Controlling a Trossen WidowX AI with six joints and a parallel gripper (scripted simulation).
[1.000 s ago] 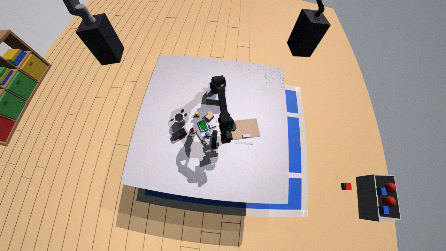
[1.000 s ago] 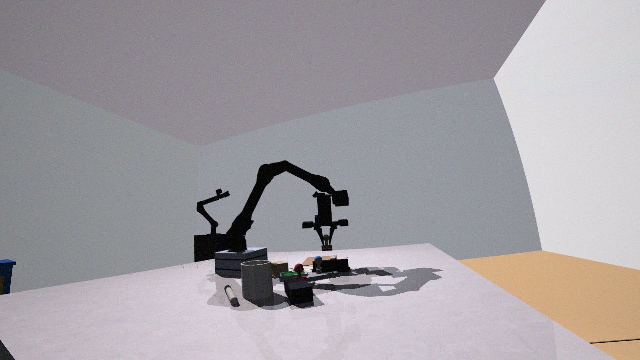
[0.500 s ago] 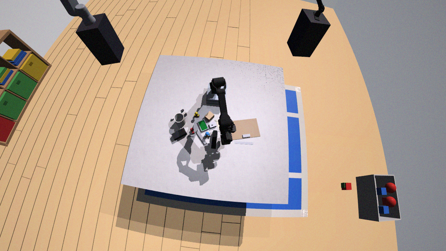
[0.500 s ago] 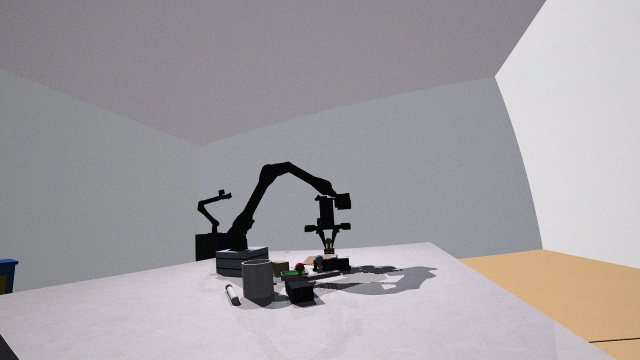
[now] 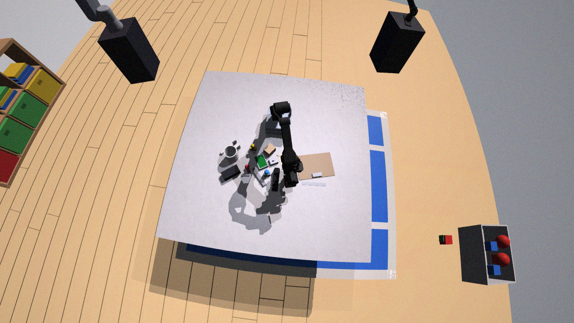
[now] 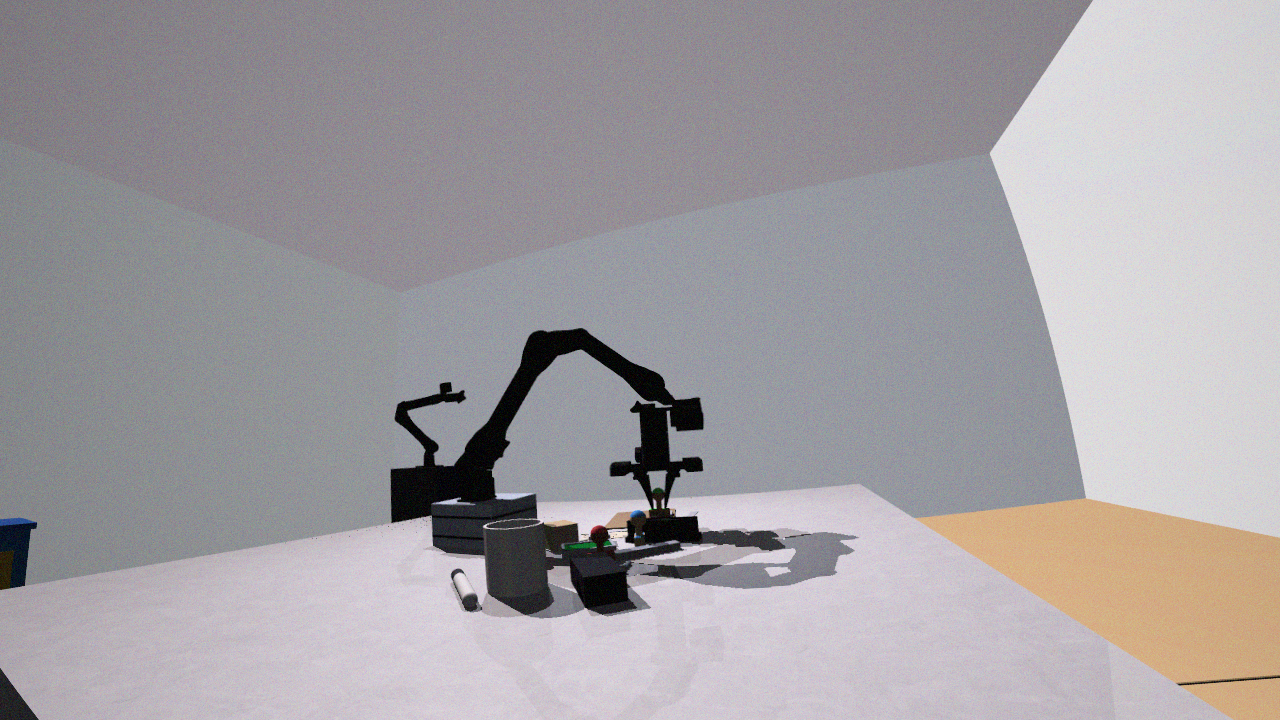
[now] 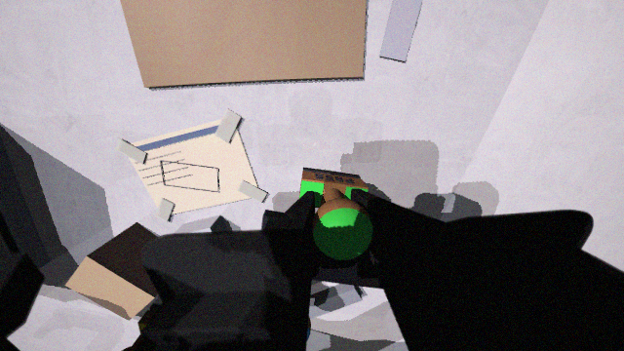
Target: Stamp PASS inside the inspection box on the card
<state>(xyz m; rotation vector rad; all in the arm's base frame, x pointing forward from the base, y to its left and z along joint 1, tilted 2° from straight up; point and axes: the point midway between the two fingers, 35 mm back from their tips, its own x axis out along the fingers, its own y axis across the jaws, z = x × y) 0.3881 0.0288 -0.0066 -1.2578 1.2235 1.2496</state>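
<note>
Now: gripper tip right at the green-knobbed stamp. Also, from my gripper tip: blue-knobbed stamp (3 cm behind, 12 cm to the right, 3 cm below); cream card (11 cm behind, 5 cm below); long black bar (1 cm ahead, 7 cm to the right, 3 cm below).
</note>
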